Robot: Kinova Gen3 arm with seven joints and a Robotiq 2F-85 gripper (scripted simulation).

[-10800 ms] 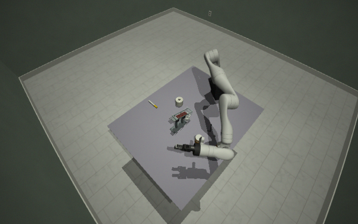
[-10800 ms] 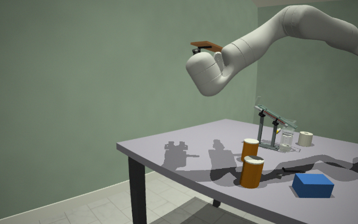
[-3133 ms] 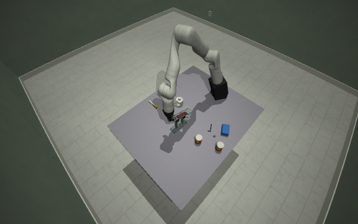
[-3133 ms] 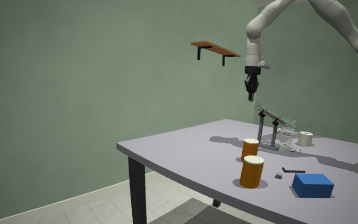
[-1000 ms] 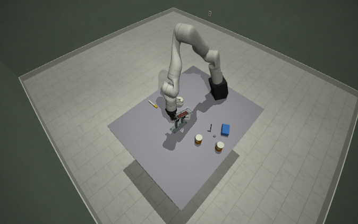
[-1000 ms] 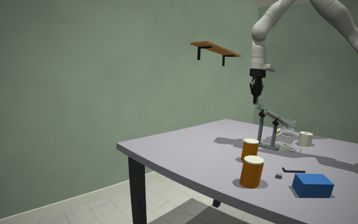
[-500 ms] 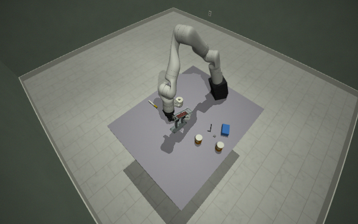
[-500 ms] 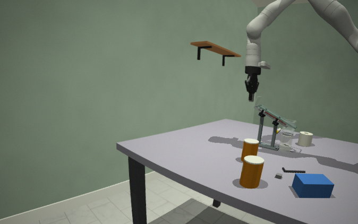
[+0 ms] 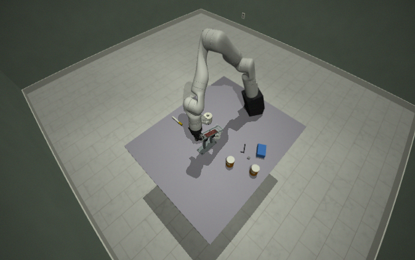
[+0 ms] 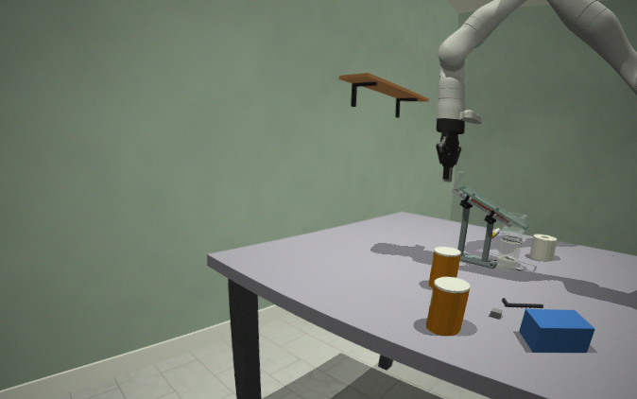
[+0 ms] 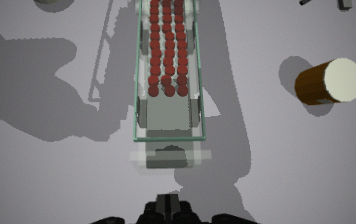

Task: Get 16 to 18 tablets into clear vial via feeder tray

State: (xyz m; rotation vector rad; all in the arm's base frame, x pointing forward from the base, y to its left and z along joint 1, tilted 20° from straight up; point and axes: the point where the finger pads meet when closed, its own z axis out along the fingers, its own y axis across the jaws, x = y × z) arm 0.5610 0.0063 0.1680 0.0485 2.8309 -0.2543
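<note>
Right now the feeder tray is 100 mm behind my hand, 50 mm below it and 10 mm to the left of it. Also, from my hand: clear vial (200 mm behind, 170 mm below, 10 mm to the left); then yellow pen (320 mm to the right, 200 mm below, 100 mm behind); then white roll (280 mm behind, 180 mm below, 160 mm to the right).
</note>
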